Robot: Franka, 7 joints.
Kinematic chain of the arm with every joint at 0, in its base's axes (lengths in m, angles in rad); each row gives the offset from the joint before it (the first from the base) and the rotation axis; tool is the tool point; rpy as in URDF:
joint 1: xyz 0 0 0.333 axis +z
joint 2: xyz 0 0 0 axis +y
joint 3: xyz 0 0 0.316 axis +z
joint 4: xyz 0.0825 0 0 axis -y
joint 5: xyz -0.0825 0 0.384 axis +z
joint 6: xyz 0 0 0 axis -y
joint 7: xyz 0.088 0 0 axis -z
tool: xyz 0 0 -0.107 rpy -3.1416 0 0
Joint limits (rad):
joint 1: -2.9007..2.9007
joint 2: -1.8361..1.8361
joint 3: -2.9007..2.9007
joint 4: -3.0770..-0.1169
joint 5: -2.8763..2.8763
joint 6: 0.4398..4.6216
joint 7: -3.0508..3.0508
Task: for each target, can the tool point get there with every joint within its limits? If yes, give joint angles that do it. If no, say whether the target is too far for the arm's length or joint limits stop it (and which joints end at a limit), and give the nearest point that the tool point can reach.
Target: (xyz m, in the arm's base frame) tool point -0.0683 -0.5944 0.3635
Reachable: yes | joints 2.3739 -0.4384 2.0038 -2.0430 -1.3775 3.1555 -2.3560
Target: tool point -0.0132 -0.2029 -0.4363
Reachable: no: joint limits stop it (at a limit: joint 2) | nearest point -0.0139 -0.2134 -0.3562 | short by 0.081 m
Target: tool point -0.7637 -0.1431 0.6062
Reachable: yes | joints -0.0039 -1.2472 -1.9279 -0.4524 -0.6362 3.3909 0.6696
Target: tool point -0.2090 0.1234 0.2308
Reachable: yes | joints -1.9607 1.5358 -1.6447 -2.7693 -2.1169 4.0209 1.5293
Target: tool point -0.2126 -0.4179 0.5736
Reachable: yes | joints -0.1485 0.9176 -2.0845 -2.3328 -2.0953 2.2311 2.5676
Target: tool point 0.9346 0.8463 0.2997
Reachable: no: too far | nearest point 0.6357 0.5756 0.3103 | short by 0.403 m
